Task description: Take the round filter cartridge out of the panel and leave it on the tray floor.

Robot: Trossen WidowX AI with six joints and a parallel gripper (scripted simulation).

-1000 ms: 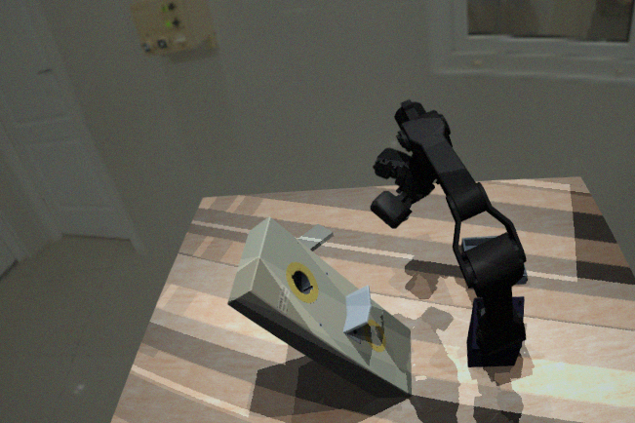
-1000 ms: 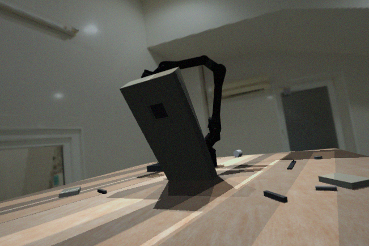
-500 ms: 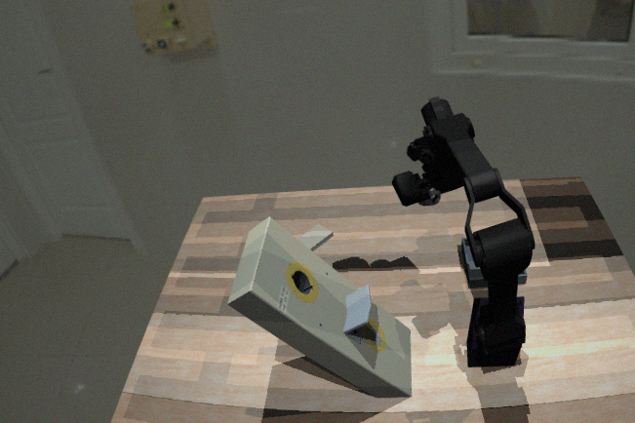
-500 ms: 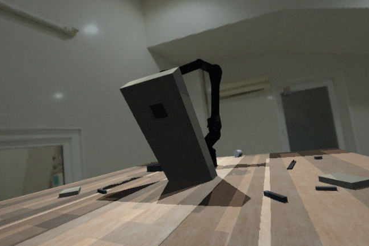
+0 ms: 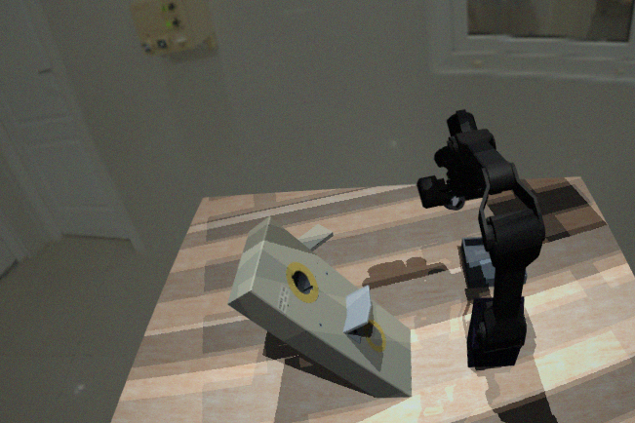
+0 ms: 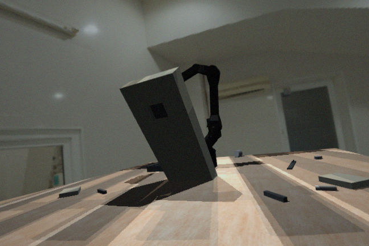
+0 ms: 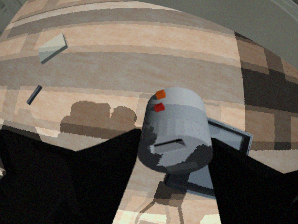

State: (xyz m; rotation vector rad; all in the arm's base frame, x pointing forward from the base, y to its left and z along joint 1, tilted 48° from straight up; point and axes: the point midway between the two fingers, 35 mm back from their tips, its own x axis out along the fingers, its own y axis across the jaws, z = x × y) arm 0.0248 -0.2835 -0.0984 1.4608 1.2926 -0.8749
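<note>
Right now the blue-grey tray is 21 cm below my gripper tip and 12 cm behind it. From my gripper tip the other things lie so: filter cartridge: right at my gripper tip.
</note>
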